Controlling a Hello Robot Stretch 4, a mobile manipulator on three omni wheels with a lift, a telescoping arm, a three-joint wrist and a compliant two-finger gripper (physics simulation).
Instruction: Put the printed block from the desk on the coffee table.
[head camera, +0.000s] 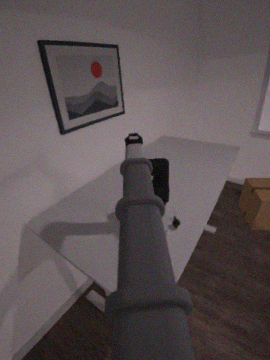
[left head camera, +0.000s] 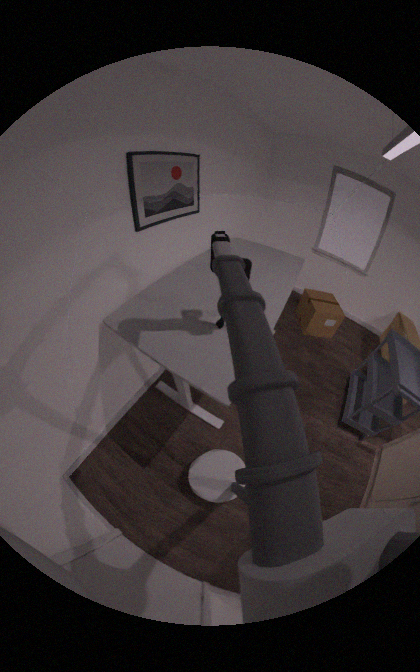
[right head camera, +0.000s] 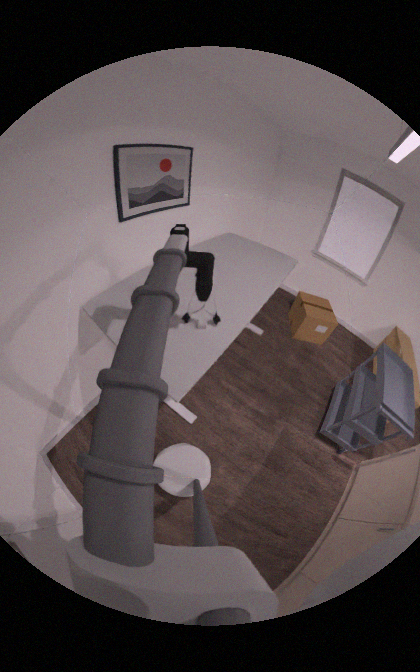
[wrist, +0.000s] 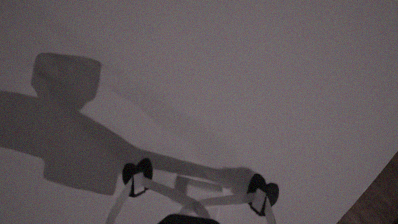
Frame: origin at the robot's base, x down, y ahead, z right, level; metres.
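Seen in the pictures: gripper, fingertip midpoint: (wrist: 200, 179).
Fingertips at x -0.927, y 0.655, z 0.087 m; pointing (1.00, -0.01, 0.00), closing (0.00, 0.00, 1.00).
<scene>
A point is followed by its place in that frame.
The printed block (right head camera: 201, 324) (wrist: 203, 192) {x -0.951, y 0.647, z 0.092 m}, small and pale, is on the white desk (head camera: 200, 165) {x -0.923, y 1.218, z 0.463 m} (left head camera: 275, 270) (right head camera: 245, 262) (wrist: 310, 90) {x -0.922, y 0.776, z 0.208 m}. My gripper (right head camera: 201, 318) (wrist: 200, 179) {x -0.927, y 0.655, z 0.087 m} is open over the desk, with its dark fingertips wide apart on either side of the block. In the wrist view the pale finger strips partly cover the block's lower part, and the fingers do not grip it. In the head view and the left head view the arm hides most of the gripper. A low round white table (left head camera: 215, 465) (right head camera: 185, 457), apparently the coffee table, stands on the floor near the base.
Cardboard boxes (head camera: 260, 205) {x -0.319, y 1.384, z 1.232 m} (left head camera: 320, 315) (right head camera: 312, 320) stand beyond the desk's right side. A grey cart (left head camera: 397, 387) (right head camera: 381, 407) and pale cabinets (right head camera: 375, 495) are at the right. A framed picture (head camera: 90, 105) {x -1.386, y 1.231, z -0.241 m} (left head camera: 167, 200) (right head camera: 157, 192) hangs on the wall behind the desk.
</scene>
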